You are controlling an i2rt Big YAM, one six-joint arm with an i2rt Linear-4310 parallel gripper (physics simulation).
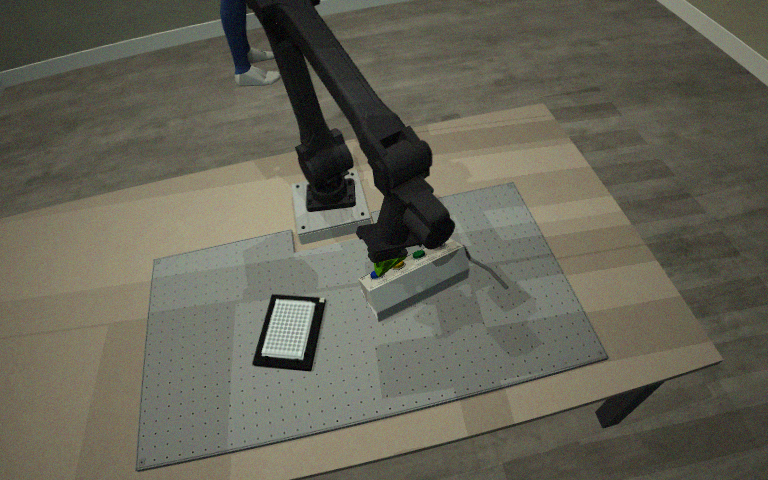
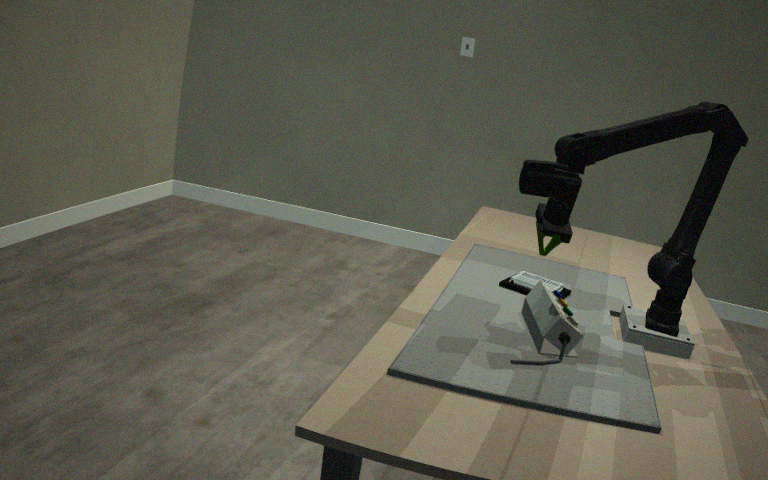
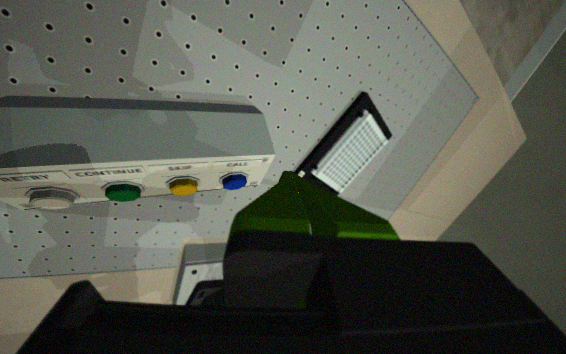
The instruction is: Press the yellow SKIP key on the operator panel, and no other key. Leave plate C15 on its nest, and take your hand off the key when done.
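Seen in the pictures: gripper, fingertip midpoint: (image 1: 378, 274) (image 2: 542, 255) (image 3: 286, 179); arm's base, link origin: (image 1: 331, 197) (image 2: 661, 324) (image 3: 221, 291).
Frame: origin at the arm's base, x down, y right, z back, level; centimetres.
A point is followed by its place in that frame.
The operator panel (image 1: 424, 285) {x -1.8, y -19.4, z -29.6 cm} (image 2: 535, 308) {x -1.8, y -17.4, z -30.4 cm} (image 3: 150, 132) {x -3.1, y -18.5, z -29.2 cm} is a grey box with a sloped cream face. Its yellow SKIP key (image 1: 399, 264) {x -4.4, y -14.8, z -25.6 cm} (image 2: 562, 302) {x -4.1, y -15.6, z -25.0 cm} (image 3: 183, 187) {x -4.4, y -14.7, z -25.4 cm} sits between the green CONTINUE key (image 1: 419, 254) {x -4.3, y -19.2, z -23.5 cm} (image 2: 568, 311) {x -4.1, y -20.2, z -22.8 cm} (image 3: 123, 192) {x -4.5, y -19.1, z -23.7 cm} and the blue CALL key (image 1: 374, 275) {x -4.3, y -9.5, z -27.6 cm} (image 2: 557, 294) {x -4.1, y -11.0, z -27.0 cm} (image 3: 234, 181) {x -4.5, y -10.3, z -27.4 cm}. My gripper (image 1: 379, 273) {x -11.8, y -10.5, z -32.5 cm} (image 2: 543, 253) {x -11.8, y -10.5, z -32.5 cm} (image 3: 286, 179) {x -11.8, y -10.5, z -32.5 cm} is shut and empty, its green fingertips in the air above the panel's CALL end, touching no key. White plate C15 (image 1: 288, 328) {x 0.5, y 9.1, z -35.3 cm} (image 2: 538, 279) {x 0.4, y 11.0, z -35.0 cm} (image 3: 352, 152) {x 0.5, y 8.3, z -35.5 cm} lies on its black nest (image 1: 312, 339) {x 1.7, y 4.4, z -37.6 cm} (image 3: 334, 136) {x 1.7, y 4.0, z -36.2 cm}.
A pale RETRY key (image 3: 51, 199) {x -4.5, y -23.5, z -21.8 cm} is beyond CONTINUE. A grey cable (image 1: 492, 270) (image 2: 538, 362) {x 2.3, y -34.8, z -24.9 cm} leaves the panel's far end. The panel and nest stand on a perforated grey board (image 1: 186, 396) {x 2.8, y 29.9, z -47.2 cm} (image 2: 481, 384) {x 2.8, y -48.9, z -32.2 cm}. The arm's base plate (image 1: 334, 220) {x -0.1, y -0.8, z -8.0 cm} (image 2: 656, 342) {x 1.7, y -8.2, z -0.7 cm} is behind the panel. A person's legs (image 1: 234, 33) show beyond the table.
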